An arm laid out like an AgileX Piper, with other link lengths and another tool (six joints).
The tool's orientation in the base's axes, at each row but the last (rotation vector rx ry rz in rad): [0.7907 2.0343 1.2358]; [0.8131 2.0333 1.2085]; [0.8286 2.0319 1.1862]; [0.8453 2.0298 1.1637]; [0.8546 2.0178 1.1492]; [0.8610 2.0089 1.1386]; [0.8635 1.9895 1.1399]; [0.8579 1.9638 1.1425]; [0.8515 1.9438 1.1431]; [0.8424 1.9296 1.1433]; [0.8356 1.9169 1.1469]
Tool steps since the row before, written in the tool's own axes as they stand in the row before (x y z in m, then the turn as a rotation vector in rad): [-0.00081 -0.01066 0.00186 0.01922 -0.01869 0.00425]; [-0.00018 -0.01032 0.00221 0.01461 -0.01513 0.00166]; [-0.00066 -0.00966 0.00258 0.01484 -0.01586 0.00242]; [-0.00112 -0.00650 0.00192 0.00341 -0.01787 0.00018]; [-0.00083 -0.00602 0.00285 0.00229 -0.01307 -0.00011]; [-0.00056 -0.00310 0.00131 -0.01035 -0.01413 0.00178]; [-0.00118 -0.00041 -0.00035 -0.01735 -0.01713 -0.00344]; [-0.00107 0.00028 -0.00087 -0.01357 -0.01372 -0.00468]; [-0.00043 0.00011 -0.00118 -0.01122 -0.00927 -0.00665]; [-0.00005 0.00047 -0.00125 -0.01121 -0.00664 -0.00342]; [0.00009 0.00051 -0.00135 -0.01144 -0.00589 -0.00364]
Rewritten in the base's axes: [0.00011 -0.00369 -0.01020 -0.01199 0.00961 -0.02237]; [-0.00013 -0.00302 -0.01011 -0.01049 0.00614 -0.01724]; [0.00047 -0.00305 -0.00953 -0.01019 0.00641 -0.01824]; [0.00077 -0.00256 -0.00633 -0.00566 -0.00440 -0.01672]; [0.00143 -0.00176 -0.00632 -0.00421 -0.00349 -0.01209]; [0.00069 -0.00110 -0.00315 0.00417 -0.01313 -0.01096]; [0.00028 -0.00127 0.00004 0.00317 -0.02226 -0.01003]; [-0.00009 -0.00114 0.00083 0.00079 -0.01841 -0.00740]; [-0.00073 -0.00082 0.00062 -0.00129 -0.01561 -0.00327]; [-0.00094 -0.00039 0.00086 0.00185 -0.01319 -0.00199]; [-0.00110 -0.00030 0.00088 0.00191 -0.01318 -0.00117]
